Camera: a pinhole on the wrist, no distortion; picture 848 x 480 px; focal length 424.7 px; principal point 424.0 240.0 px. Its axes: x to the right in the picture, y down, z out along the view. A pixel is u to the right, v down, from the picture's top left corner.
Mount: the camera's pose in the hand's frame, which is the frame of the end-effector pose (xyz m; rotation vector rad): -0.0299 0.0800 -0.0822 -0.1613 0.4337 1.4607
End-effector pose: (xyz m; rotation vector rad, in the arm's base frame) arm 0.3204 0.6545 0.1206 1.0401 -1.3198 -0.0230
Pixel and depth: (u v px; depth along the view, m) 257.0 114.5 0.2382
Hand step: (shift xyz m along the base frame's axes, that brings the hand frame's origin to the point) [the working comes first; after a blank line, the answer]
In the camera's frame: -0.0937 -0.0704 0.2382

-0.1393 -0.0986 0.0887
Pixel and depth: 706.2 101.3 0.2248
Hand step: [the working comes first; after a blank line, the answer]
In the camera's frame: 0.1494 -0.0734 0.2248

-0.1678 0.0839 0.2473
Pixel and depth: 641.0 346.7 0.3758
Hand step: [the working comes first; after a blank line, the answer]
In the camera's frame: 0.1920 0.0944 0.3758

-0.3866 0.1347 0.1989
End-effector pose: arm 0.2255 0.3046 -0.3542 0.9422 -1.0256 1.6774
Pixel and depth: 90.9 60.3 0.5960
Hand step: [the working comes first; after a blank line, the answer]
In the camera's frame: -0.4675 -0.2522 0.5960

0.1527 -0.4222 0.5278
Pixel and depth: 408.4 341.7 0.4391
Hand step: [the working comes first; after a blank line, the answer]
In the camera's frame: -0.0161 0.1051 0.4391

-0.1644 -0.3841 0.0239
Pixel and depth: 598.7 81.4 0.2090
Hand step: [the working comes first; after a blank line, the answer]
In the camera's frame: 0.0860 -0.0780 0.2090

-0.2317 -0.0818 0.0559
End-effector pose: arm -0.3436 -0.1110 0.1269 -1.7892 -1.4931 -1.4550
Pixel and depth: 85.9 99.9 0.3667
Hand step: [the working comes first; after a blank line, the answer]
In the camera's frame: -0.2919 -0.1210 0.3667

0.0793 0.3698 -0.0289
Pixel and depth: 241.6 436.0 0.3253
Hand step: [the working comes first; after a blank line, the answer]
In the camera's frame: -0.1397 0.1501 0.3253

0.2223 0.1439 -0.1929
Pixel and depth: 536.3 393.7 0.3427
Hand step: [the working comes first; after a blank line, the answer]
In the camera's frame: 0.0906 0.1240 0.3427

0.3747 0.0256 -0.0633
